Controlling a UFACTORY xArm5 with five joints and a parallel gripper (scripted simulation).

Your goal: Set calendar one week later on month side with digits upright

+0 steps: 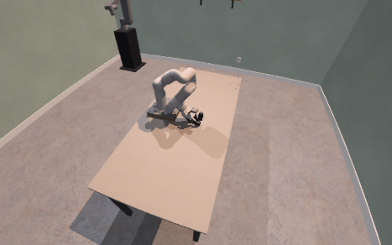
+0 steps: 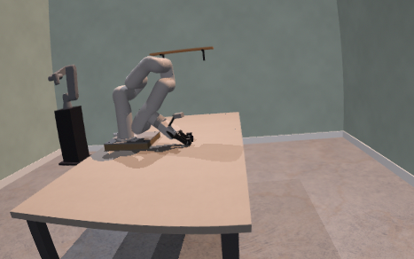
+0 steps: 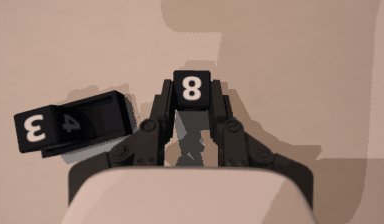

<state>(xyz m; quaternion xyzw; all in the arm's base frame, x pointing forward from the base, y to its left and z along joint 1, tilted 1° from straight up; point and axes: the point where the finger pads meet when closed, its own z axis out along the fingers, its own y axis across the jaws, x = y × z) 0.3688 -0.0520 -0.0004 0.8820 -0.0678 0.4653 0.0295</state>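
My hand is 20 mm short of the black cube and 10 mm above it. From my hand the other things lie so: black calendar tray (100 mm to the left, 20 mm below).
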